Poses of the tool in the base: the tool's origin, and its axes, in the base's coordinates. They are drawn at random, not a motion.
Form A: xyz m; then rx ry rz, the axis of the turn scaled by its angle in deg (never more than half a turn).
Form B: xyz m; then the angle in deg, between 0 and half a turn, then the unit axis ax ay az. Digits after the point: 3 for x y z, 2 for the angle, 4 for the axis.
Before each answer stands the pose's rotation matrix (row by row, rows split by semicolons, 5 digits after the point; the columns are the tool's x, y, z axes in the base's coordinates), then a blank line. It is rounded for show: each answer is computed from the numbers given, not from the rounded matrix.
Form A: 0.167 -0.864 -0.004 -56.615 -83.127 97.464
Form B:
-0.47794 -0.02296 -0.87809; 0.87072 -0.14426 -0.47015; -0.11587 -0.98927 0.08894

0.167 -0.864 -0.004 140.05 -0.4042 -0.5935 0.6959
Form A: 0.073 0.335 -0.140 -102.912 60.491 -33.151
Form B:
0.51714 -0.40962 0.75152; -0.85386 -0.18629 0.48603; -0.05909 -0.89303 -0.44609

0.073 0.335 -0.140 123.89 -0.8307 0.4883 -0.2676
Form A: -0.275 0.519 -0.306 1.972 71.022 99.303
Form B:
-0.53104 -0.67453 0.51283; 0.70331 -0.01332 0.71076; -0.47260 0.73812 0.48148

-0.275 0.519 -0.306 122.10 0.0162 0.5817 0.8133
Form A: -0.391 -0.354 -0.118 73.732 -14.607 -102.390
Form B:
-0.06222 0.53669 -0.84148; -0.75058 -0.58087 -0.31497; -0.65784 0.61200 0.43898

-0.391 -0.354 -0.118 127.02 0.5805 -0.1150 -0.8061
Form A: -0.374 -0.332 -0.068 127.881 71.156 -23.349
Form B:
0.52761 0.84949 0.00155; 0.68342 -0.42338 -0.59472; -0.50455 0.31484 -0.80393

-0.374 -0.332 -0.068 148.20 0.8629 0.4801 -0.1576
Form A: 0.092 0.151 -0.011 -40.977 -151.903 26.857
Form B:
-0.80964 0.41474 -0.41530; 0.53200 0.81745 -0.22080; 0.24792 -0.39971 -0.88248

0.092 0.151 -0.011 159.61 -0.2567 -0.9517 0.1683
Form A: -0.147 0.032 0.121 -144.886 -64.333 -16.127
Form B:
0.66465 0.74630 0.03572; 0.67490 -0.62019 0.39983; 0.32055 -0.24164 -0.91589

-0.147 0.032 0.121 159.34 -0.9093 -0.4037 -0.1012
